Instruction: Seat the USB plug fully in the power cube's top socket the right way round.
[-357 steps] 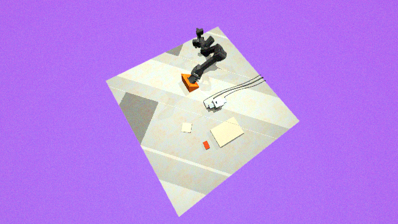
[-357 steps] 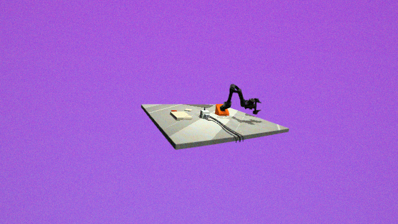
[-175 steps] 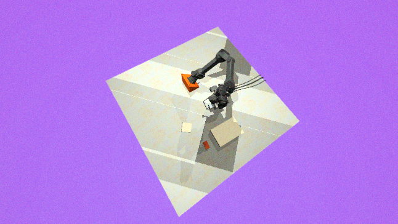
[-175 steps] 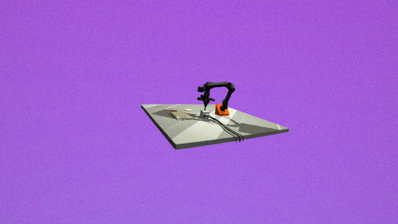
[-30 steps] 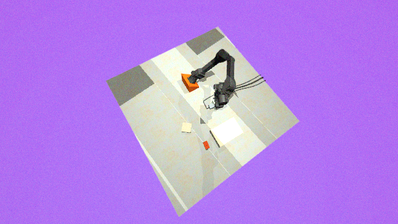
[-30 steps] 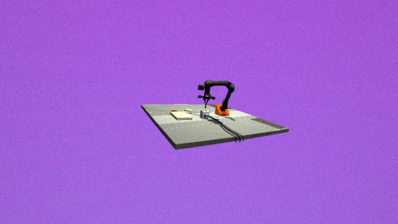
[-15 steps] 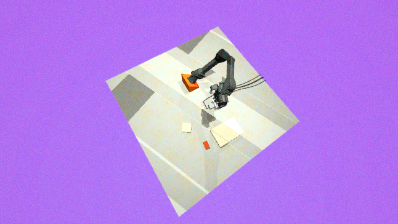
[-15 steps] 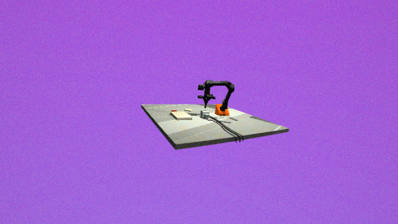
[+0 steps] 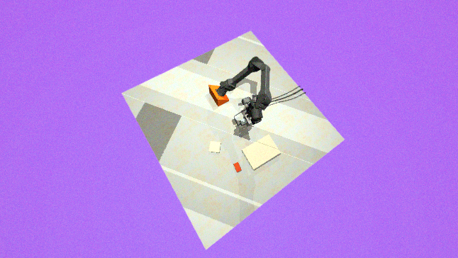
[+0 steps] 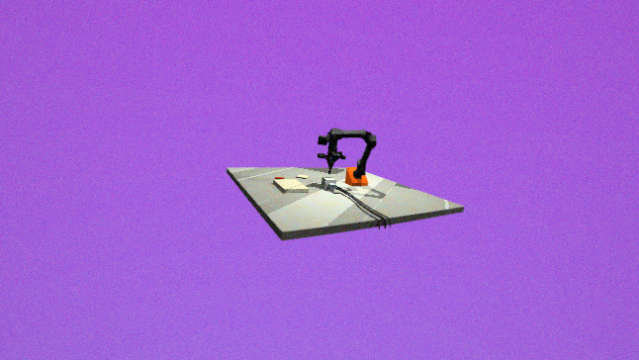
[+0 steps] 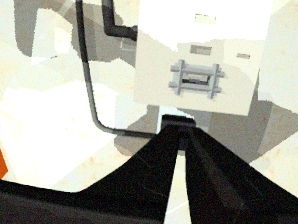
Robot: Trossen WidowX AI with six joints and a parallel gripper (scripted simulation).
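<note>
Now: the grey socket 6 cm below my gripper tip, 1 cm to the left of it and 1 cm ahead of it. The rest, counted from my gripper tip: black USB plug 2 cm below; small cream tile 31 cm to the right, 13 cm below, 8 cm ahead; flat tan board 27 cm ahead, 12 cm below, 2 cm to the right.
</note>
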